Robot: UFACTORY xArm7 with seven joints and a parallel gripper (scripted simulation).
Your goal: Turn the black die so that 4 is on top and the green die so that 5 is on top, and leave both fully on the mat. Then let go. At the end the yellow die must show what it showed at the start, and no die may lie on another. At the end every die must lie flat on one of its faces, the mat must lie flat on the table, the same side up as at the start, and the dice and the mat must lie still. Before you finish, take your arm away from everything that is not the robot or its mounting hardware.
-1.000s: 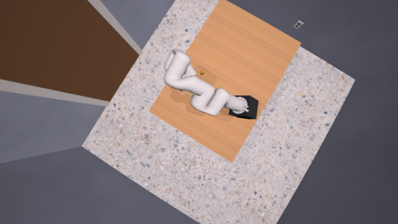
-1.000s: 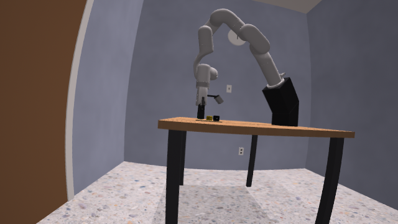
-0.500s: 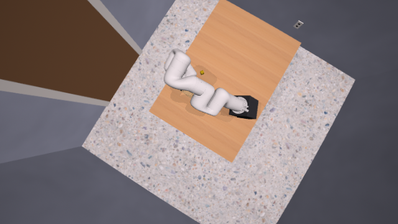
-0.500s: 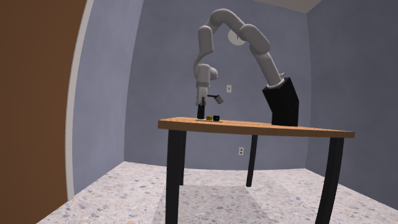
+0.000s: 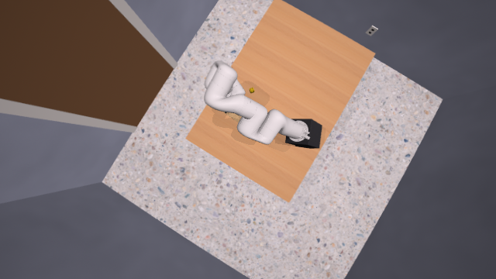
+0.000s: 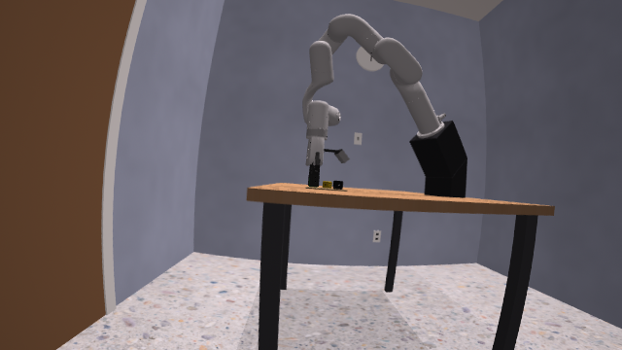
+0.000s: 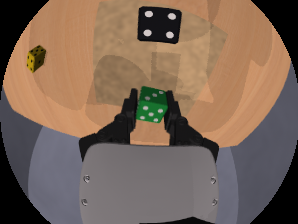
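My gripper is now 1 cm above the green die. From my hand the other things lie so: yellow die 7 cm behind, 19 cm to the right, 1 cm below; then black die 9 cm behind, 1 cm to the right, 1 cm below; then tan mat 4 cm behind, 3 cm below.
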